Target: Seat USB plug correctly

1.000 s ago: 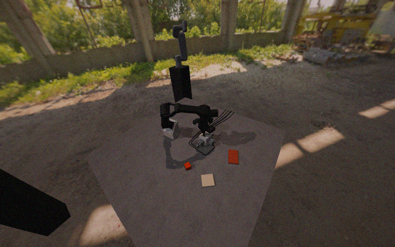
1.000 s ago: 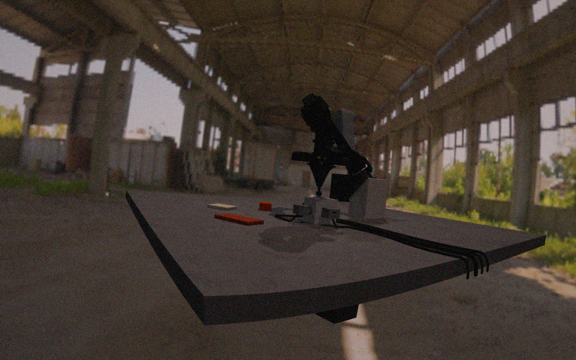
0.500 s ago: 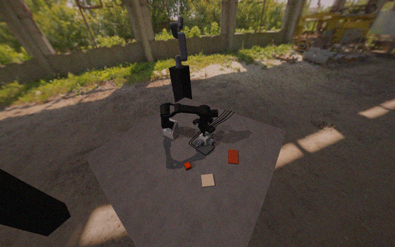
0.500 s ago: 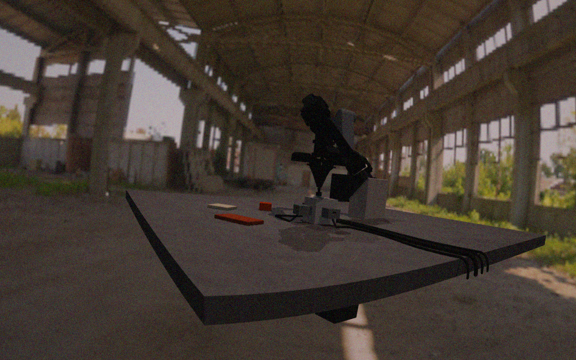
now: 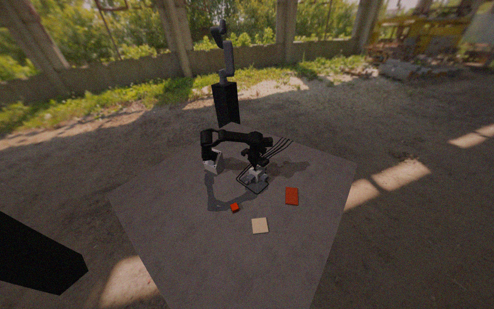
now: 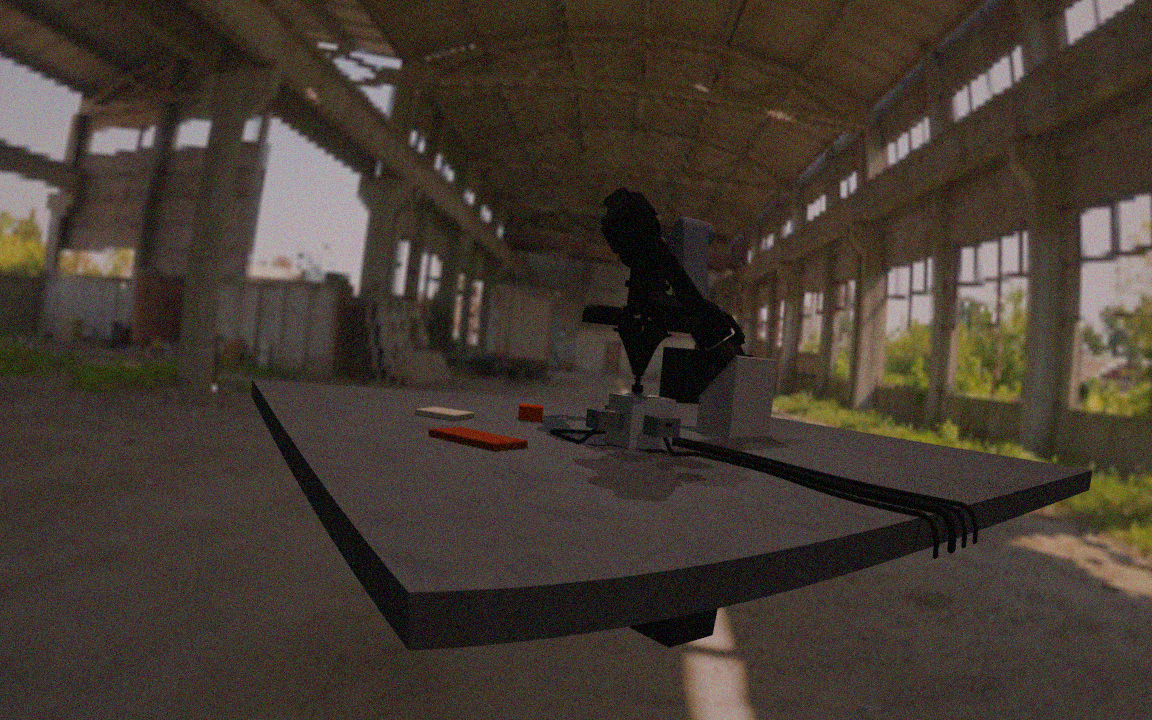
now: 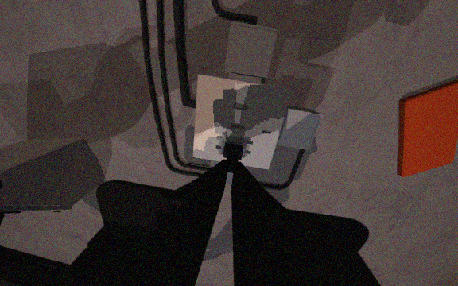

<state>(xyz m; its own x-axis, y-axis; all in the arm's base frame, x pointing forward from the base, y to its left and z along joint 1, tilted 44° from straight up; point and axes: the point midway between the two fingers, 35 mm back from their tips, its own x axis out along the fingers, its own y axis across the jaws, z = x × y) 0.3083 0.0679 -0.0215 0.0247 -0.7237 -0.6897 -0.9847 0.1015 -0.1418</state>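
Now: gripper tip 20 mm above the black USB plug. Round my gripper tip: red block: 30 mm ahead, 260 mm to the right, 90 mm below; then orange flat slab: 270 mm ahead, 10 mm to the right, 100 mm below; then beige tile: 200 mm ahead, 270 mm to the right, 100 mm below.
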